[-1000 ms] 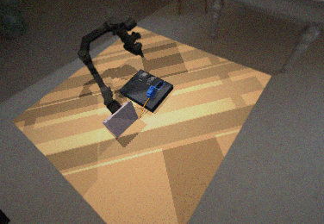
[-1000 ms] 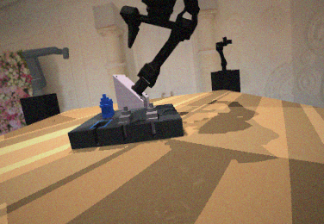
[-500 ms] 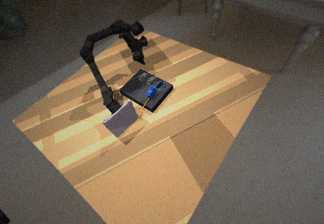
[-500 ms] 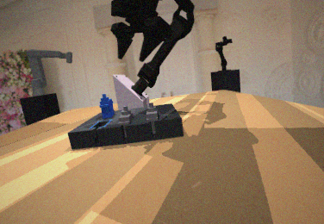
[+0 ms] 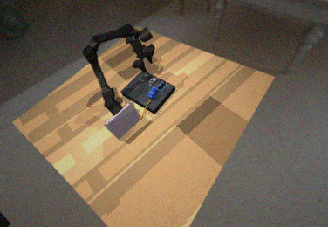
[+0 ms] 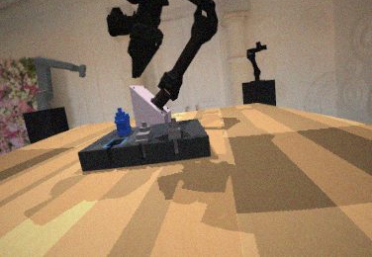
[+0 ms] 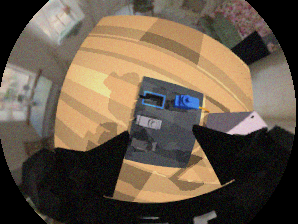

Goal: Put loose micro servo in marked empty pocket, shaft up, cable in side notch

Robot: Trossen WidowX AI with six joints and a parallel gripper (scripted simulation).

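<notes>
Now: the dark deck 100 mm behind my gripper tip, 10 mm to the left of it and 170 mm below it.
</notes>
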